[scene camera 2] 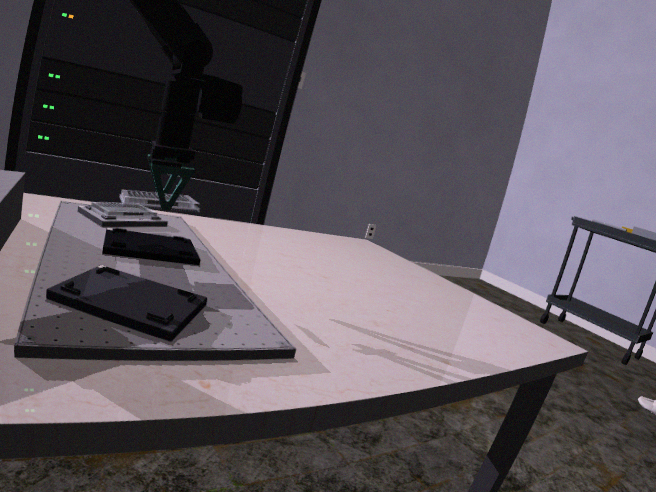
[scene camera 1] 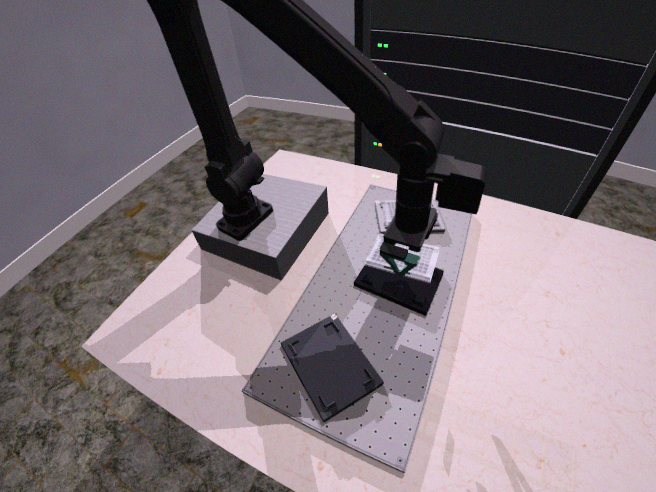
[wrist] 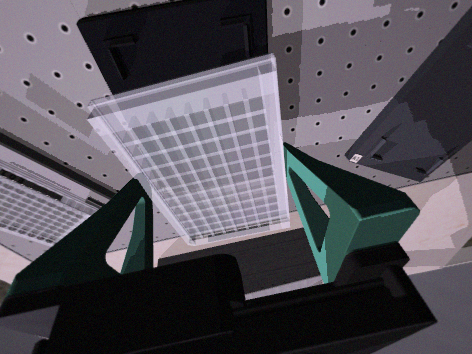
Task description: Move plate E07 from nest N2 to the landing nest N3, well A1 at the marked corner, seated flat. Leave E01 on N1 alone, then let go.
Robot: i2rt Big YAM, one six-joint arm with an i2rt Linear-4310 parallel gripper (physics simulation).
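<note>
My gripper (scene camera 1: 401, 272) (scene camera 2: 168, 207) (wrist: 213, 165) is shut on plate E07 (scene camera 1: 427, 262) (scene camera 2: 131, 197) (wrist: 220, 145), a clear gridded plate, with a green finger on each long side. It is held in the air, overlapping the back edge of black nest N2 (scene camera 1: 398, 292) (scene camera 2: 151, 246) (wrist: 170, 62) in scene camera 1. N2 bears no plate. Dark landing nest N3 (scene camera 1: 331, 365) (scene camera 2: 127, 299) (wrist: 410, 120) lies turned at the near end, bare, with a white label (scene camera 1: 333, 317) (scene camera 2: 101, 267) (wrist: 356, 158) at one corner. Plate E01 (scene camera 1: 388, 210) (scene camera 2: 122, 209) (wrist: 35, 210) sits on far nest N1. E07's A1 corner is unreadable.
The nests lie on a perforated metal board (scene camera 1: 317, 296) (scene camera 2: 238, 317) on the pale table (scene camera 1: 529, 317) (scene camera 2: 317, 296). The arm's base stands on a grey block (scene camera 1: 296, 211) beside the board. A dark server rack (scene camera 1: 503, 174) stands behind. A cart (scene camera 2: 598, 317) is at the far right.
</note>
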